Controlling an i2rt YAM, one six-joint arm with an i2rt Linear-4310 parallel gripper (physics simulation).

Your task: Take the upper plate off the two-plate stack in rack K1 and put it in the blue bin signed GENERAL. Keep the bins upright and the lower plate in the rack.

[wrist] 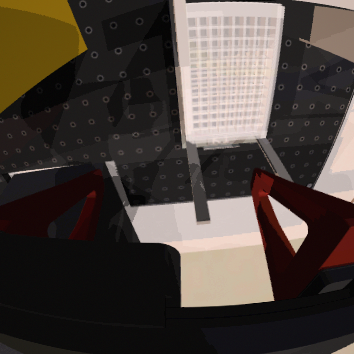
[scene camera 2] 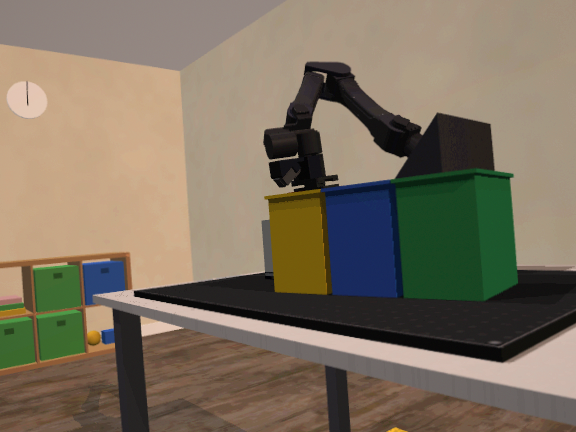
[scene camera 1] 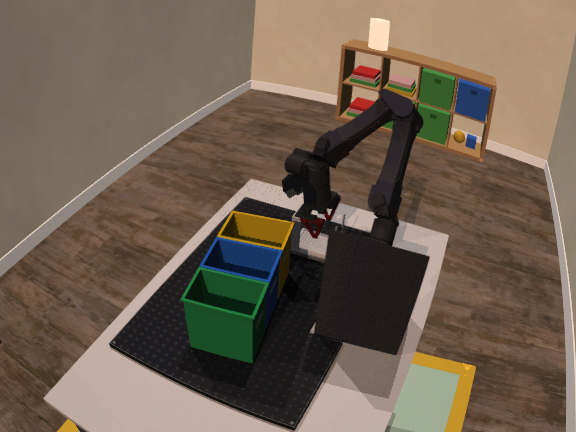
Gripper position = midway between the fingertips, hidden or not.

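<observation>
My gripper (scene camera 1: 322,229). Yellow bin (scene camera 2: 298,221) (scene camera 1: 258,230). Blue bin (scene camera 2: 364,245) (scene camera 1: 251,261); out of frame in the wrist view. Green bin (scene camera 2: 456,229) (scene camera 1: 225,314); out of frame in the wrist view.
</observation>
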